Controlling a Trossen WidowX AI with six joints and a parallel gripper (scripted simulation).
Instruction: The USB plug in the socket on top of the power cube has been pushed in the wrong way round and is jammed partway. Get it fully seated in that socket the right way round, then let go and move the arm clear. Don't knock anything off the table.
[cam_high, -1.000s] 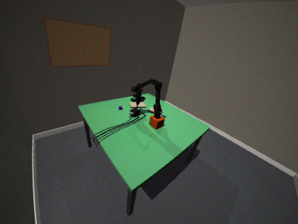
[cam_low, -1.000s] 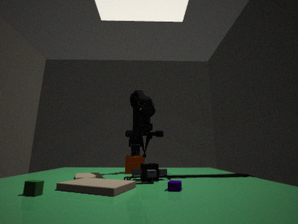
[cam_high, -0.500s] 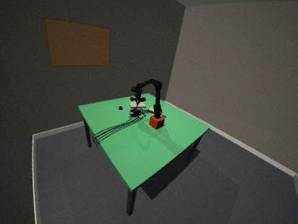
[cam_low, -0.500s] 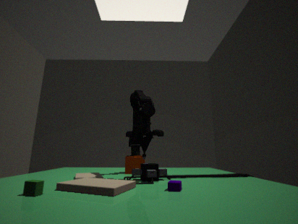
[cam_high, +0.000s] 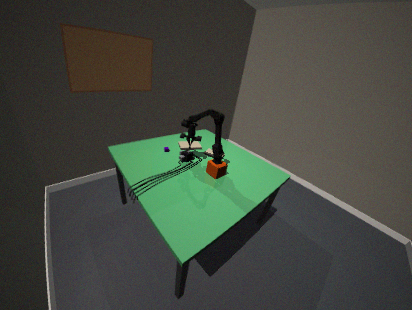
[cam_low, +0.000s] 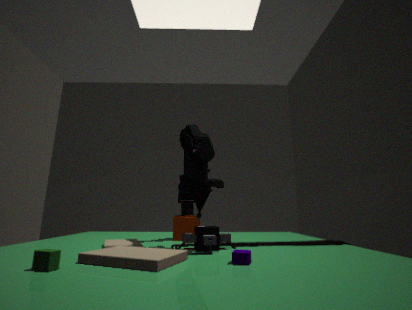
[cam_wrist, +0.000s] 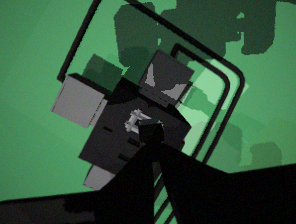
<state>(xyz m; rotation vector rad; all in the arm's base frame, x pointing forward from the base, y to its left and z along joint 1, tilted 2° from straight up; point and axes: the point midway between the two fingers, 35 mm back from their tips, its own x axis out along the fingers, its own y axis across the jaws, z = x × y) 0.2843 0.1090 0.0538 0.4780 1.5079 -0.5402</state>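
My gripper tip is 20 mm above the dark USB plug. Round my gripper tip: flat beige slab 230 mm ahead, 130 mm to the right, 120 mm below; then USB socket 10 mm to the left, 70 mm below; then purple block 210 mm ahead, 140 mm to the left, 120 mm below.
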